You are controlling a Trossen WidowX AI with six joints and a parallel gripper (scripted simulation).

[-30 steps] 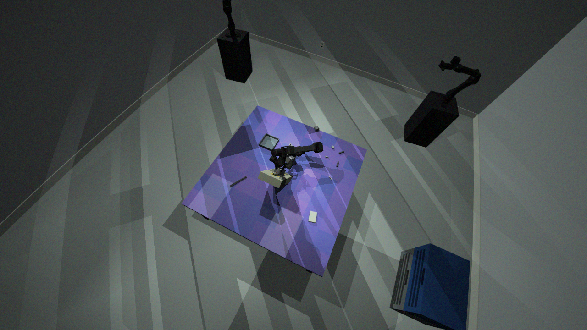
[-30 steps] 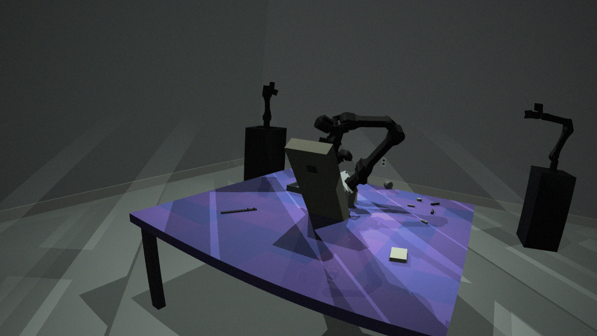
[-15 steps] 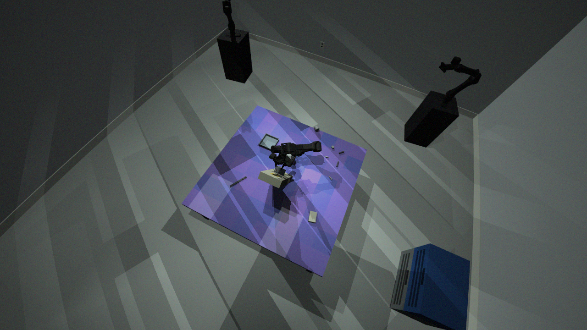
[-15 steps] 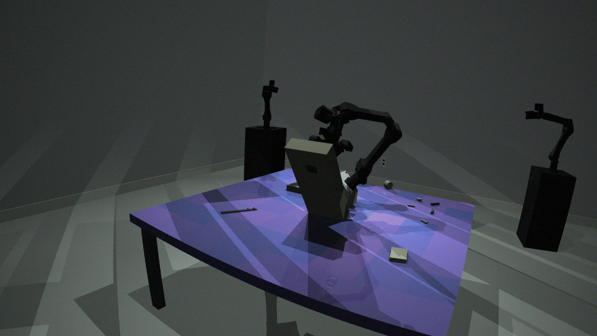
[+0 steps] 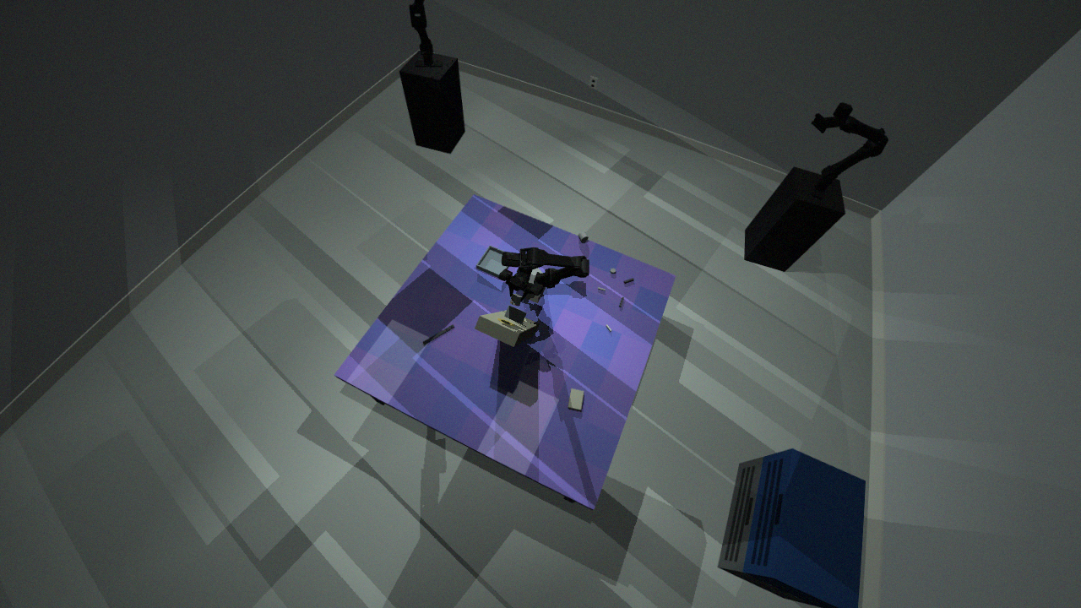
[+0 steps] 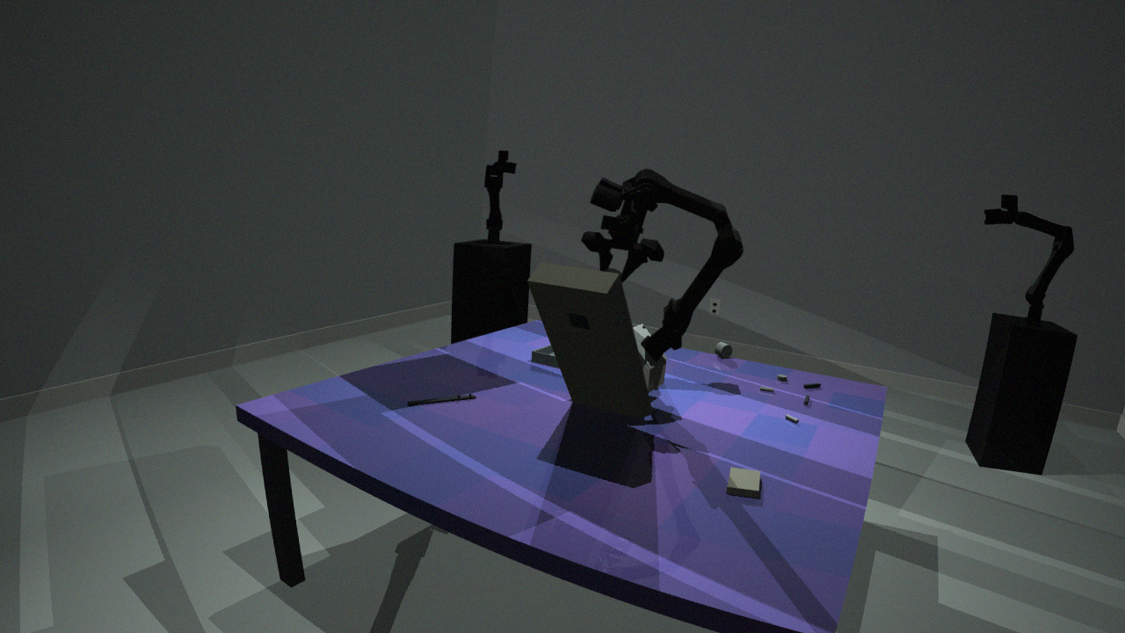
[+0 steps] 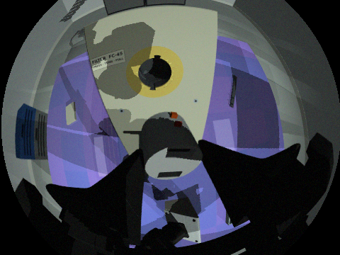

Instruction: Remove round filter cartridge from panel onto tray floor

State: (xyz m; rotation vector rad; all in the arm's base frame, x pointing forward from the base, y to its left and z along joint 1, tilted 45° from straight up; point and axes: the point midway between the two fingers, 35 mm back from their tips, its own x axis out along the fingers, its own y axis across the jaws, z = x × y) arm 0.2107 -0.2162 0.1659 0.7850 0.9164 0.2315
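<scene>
The tan service panel is 70 mm ahead of my gripper tip, 10 mm to the right of it and 120 mm below it. The rest, counted from my gripper tip: small can 680 mm behind, 180 mm to the left, 290 mm below; grey round filter cartridge right at my gripper tip; beige block 250 mm ahead, 380 mm to the left, 300 mm below.
</scene>
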